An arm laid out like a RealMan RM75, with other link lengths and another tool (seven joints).
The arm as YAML. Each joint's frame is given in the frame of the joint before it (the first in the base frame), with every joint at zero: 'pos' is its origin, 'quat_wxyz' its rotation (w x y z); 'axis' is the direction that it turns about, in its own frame. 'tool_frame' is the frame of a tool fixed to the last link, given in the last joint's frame.
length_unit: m
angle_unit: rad
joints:
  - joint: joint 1
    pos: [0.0, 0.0, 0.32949]
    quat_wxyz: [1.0, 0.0, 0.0, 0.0]
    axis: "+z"
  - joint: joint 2
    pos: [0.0, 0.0, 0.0]
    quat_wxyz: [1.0, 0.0, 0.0, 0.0]
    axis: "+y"
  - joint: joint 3
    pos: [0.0, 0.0, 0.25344]
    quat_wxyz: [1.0, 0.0, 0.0, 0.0]
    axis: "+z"
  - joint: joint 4
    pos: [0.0, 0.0, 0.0]
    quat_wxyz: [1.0, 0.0, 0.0, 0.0]
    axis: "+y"
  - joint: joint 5
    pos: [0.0, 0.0, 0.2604]
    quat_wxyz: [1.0, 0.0, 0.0, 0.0]
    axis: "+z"
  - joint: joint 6
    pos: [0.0, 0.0, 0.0]
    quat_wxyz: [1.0, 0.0, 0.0, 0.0]
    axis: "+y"
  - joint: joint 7
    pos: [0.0, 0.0, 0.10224]
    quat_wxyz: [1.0, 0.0, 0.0, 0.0]
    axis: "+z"
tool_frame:
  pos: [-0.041, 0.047, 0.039]
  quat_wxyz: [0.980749, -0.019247, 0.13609, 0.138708]
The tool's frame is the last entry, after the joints.
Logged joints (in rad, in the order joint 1, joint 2, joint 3, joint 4, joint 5, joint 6, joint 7), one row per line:
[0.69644, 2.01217, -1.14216, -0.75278, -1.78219, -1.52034, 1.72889]
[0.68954, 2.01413, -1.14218, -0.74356, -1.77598, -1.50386, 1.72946]
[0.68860, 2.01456, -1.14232, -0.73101, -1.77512, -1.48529, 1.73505]
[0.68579, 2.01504, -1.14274, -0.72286, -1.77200, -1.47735, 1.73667]
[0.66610, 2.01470, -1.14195, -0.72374, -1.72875, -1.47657, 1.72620]
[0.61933, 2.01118, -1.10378, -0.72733, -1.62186, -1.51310, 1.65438]
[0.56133, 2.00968, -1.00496, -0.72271, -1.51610, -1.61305, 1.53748]
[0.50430, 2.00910, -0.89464, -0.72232, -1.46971, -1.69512, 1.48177]
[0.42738, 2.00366, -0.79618, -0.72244, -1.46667, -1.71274, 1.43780]
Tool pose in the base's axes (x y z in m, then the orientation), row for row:
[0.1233, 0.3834, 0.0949, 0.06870, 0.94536, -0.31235, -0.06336]
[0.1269, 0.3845, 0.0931, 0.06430, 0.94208, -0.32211, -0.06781]
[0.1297, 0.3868, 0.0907, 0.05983, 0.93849, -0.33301, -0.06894]
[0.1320, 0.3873, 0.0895, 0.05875, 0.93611, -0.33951, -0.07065]
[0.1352, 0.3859, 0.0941, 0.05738, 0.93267, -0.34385, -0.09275]
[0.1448, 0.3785, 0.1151, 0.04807, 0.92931, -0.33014, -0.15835]
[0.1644, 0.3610, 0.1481, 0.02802, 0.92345, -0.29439, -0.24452]
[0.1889, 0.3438, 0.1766, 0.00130, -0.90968, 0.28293, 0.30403]
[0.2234, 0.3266, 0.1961, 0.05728, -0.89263, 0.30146, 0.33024]
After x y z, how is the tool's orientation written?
As a quaternion, w x y z.
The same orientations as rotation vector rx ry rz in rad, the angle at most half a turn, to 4 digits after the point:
[2.8467, -0.9405, -0.1908]
[2.8443, -0.9725, -0.2047]
[2.8411, -1.0081, -0.2087]
[2.8357, -1.0285, -0.2140]
[2.8276, -1.0425, -0.2812]
[2.8334, -1.0066, -0.4828]
[2.8505, -0.9087, -0.7548]
[-2.8555, 0.8881, 0.9543]
[-2.7064, 0.9140, 1.0013]

